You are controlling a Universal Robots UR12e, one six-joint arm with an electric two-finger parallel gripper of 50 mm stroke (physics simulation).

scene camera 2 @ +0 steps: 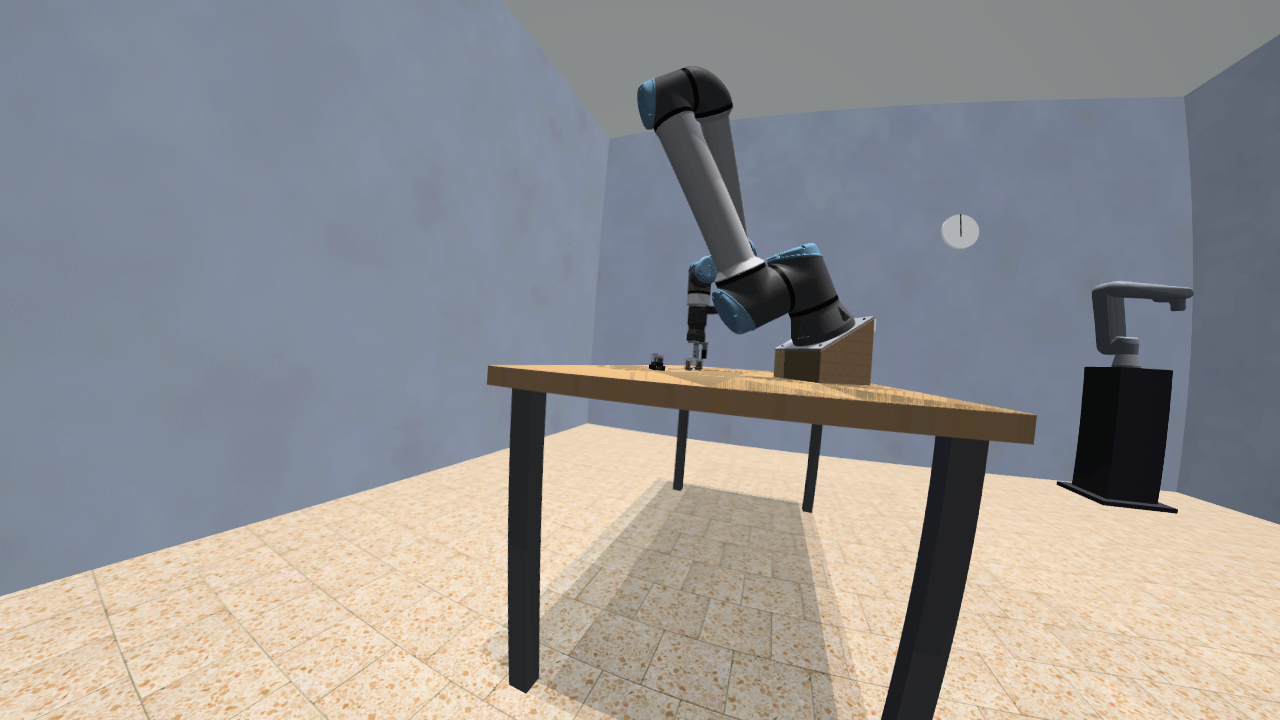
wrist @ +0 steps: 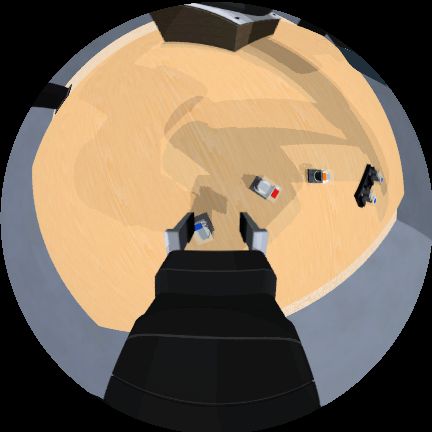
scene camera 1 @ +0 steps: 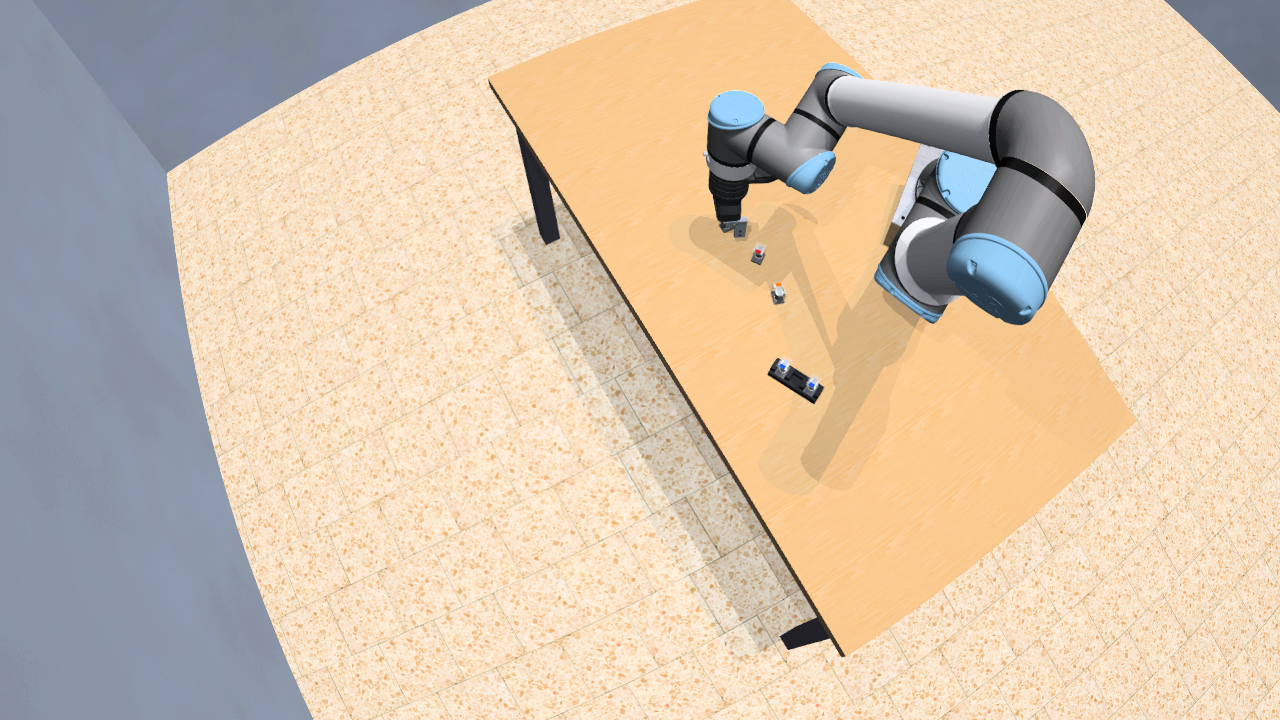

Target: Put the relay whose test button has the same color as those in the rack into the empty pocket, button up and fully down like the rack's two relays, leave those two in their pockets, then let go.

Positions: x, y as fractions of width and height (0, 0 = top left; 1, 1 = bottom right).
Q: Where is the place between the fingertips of my gripper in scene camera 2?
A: At 0.55, 0.50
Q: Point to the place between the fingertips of my gripper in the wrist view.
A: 0.50, 0.51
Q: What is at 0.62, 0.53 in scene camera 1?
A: A black rack.
